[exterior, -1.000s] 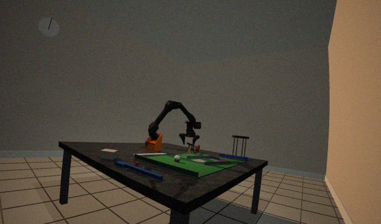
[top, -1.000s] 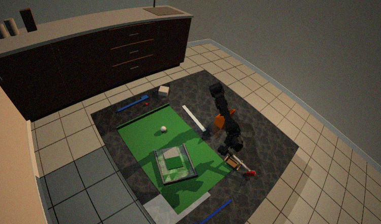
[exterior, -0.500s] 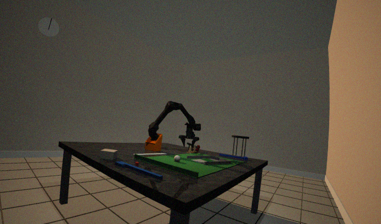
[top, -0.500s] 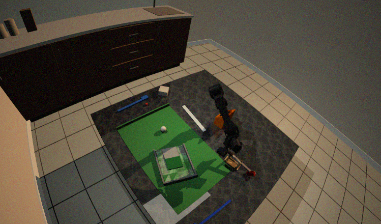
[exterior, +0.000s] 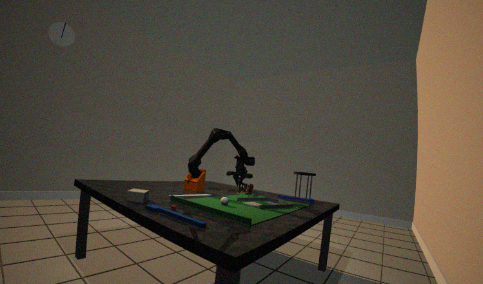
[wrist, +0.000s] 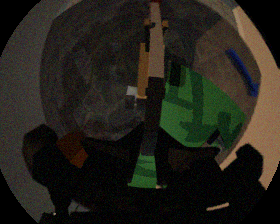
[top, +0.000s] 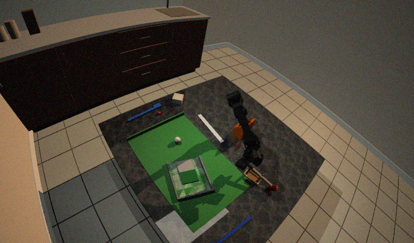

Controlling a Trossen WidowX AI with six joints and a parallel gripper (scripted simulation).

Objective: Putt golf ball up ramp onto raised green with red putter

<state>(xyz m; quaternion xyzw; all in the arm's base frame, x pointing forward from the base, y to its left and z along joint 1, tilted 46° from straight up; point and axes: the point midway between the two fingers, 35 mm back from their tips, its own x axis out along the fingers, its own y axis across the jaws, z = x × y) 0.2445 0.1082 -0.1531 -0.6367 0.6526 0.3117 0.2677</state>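
Right now the white strip is 370 mm to the right of my gripper tip, 110 mm behind it and 60 mm below it. Round my gripper tip: white golf ball: 430 mm to the right, 160 mm ahead, 30 mm below; small wooden rack: 90 mm to the left, 30 mm below, 10 mm behind; red putter: 130 mm to the left, 10 mm behind.
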